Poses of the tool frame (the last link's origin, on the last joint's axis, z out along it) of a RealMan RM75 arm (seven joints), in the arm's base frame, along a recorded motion.
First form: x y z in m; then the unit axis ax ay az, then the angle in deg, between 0 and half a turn.
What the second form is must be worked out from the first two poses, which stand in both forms.
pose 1, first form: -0.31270, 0.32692, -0.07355, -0.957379, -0.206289, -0.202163, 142.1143
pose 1, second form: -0.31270, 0.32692, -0.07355, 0.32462, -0.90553, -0.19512, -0.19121
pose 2, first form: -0.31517, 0.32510, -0.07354, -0.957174, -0.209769, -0.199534, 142.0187
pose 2, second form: -0.31517, 0.32510, -0.07354, 0.32541, -0.90508, -0.19835, -0.18867
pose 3, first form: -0.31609, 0.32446, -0.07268, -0.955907, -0.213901, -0.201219, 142.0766
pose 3, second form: -0.31609, 0.32446, -0.07268, 0.32494, -0.90404, -0.20229, -0.19030
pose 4, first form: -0.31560, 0.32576, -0.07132, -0.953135, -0.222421, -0.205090, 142.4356
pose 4, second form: -0.31560, 0.32576, -0.07132, 0.32197, -0.90238, -0.21058, -0.19417
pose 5, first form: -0.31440, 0.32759, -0.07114, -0.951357, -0.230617, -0.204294, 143.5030
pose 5, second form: -0.31440, 0.32759, -0.07114, 0.31314, -0.90351, -0.21902, -0.19402
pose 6, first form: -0.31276, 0.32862, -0.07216, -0.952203, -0.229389, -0.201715, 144.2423
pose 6, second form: -0.31276, 0.32862, -0.07216, 0.30701, -0.90622, -0.21831, -0.19197
